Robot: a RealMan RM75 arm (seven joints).
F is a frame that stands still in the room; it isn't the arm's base.
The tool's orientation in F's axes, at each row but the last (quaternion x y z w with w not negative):
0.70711 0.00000 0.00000 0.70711
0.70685 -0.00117 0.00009 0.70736
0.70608 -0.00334 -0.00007 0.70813
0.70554 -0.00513 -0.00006 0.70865
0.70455 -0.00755 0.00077 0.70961
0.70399 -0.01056 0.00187 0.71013
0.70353 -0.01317 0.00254 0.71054
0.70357 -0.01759 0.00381 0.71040
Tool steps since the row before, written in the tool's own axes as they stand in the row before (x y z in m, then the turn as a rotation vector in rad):
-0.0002 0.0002 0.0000 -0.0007 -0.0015 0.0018
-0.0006 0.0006 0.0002 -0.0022 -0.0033 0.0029
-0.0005 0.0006 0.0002 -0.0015 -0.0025 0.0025
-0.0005 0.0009 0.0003 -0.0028 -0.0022 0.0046
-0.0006 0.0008 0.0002 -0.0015 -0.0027 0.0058
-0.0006 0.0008 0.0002 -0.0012 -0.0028 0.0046
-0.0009 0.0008 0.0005 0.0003 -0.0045 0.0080
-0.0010 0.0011 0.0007 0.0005 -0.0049 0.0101
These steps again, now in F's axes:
-0.0002 0.0000 0.0002 -0.0007 -0.0018 -0.0015
-0.0006 -0.0002 0.0006 -0.0022 -0.0029 -0.0033
-0.0005 -0.0002 0.0006 -0.0015 -0.0025 -0.0025
-0.0005 -0.0003 0.0009 -0.0028 -0.0046 -0.0022
-0.0006 -0.0002 0.0008 -0.0015 -0.0058 -0.0027
-0.0006 -0.0002 0.0008 -0.0012 -0.0046 -0.0028
-0.0009 -0.0005 0.0008 0.0003 -0.0080 -0.0044
-0.0010 -0.0007 0.0011 0.0004 -0.0102 -0.0048

